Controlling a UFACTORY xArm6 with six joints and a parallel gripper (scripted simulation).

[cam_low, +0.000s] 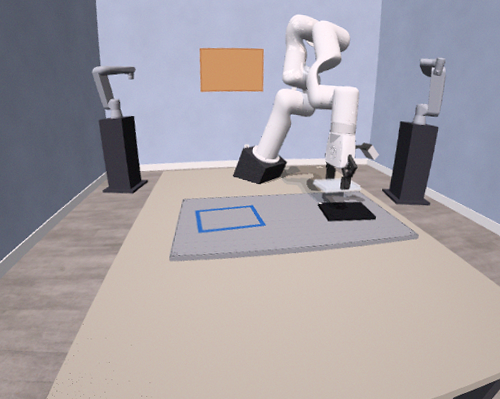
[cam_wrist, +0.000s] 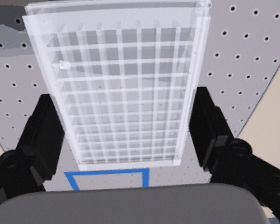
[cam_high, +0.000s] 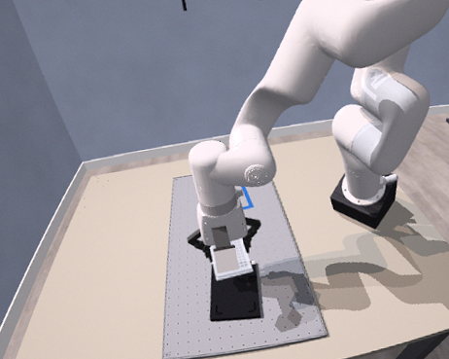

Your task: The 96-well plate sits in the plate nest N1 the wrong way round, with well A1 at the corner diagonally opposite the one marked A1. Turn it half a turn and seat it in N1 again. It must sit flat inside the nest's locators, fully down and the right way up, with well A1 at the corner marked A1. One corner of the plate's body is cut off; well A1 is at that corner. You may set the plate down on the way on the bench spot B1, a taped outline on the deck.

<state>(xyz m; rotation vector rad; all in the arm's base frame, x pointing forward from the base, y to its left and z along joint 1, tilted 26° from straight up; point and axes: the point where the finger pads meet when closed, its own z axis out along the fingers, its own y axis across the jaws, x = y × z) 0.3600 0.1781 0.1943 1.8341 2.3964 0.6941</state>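
Right now my hand is 50 mm past the white A1 mark, 40 mm to the left of it and 100 mm above it. Round my hand: 96-well plate: 10 mm below; black plate nest N1: 10 mm behind, 40 mm to the left, 100 mm below.
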